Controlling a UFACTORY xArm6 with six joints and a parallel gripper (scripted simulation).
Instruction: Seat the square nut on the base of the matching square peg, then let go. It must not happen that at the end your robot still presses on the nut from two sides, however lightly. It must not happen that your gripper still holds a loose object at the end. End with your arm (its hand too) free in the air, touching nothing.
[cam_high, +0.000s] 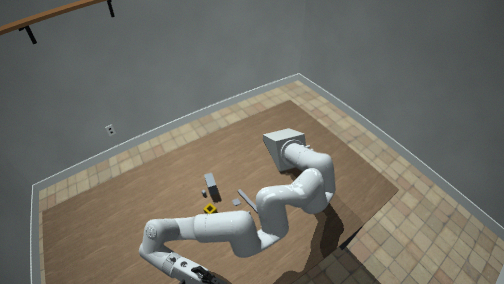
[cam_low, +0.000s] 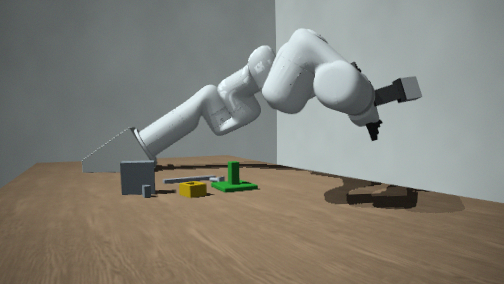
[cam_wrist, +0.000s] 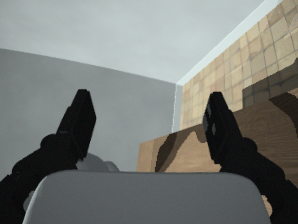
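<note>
Now: the small grey cube 40 mm behind my hand, 480 mm to the right of it and 180 mm below it. From my hand the other things lie so: grey block (80 mm behind, 500 mm to the right, 160 mm below); thin grey bar (220 mm behind, 380 mm to the right, 180 mm below).
</note>
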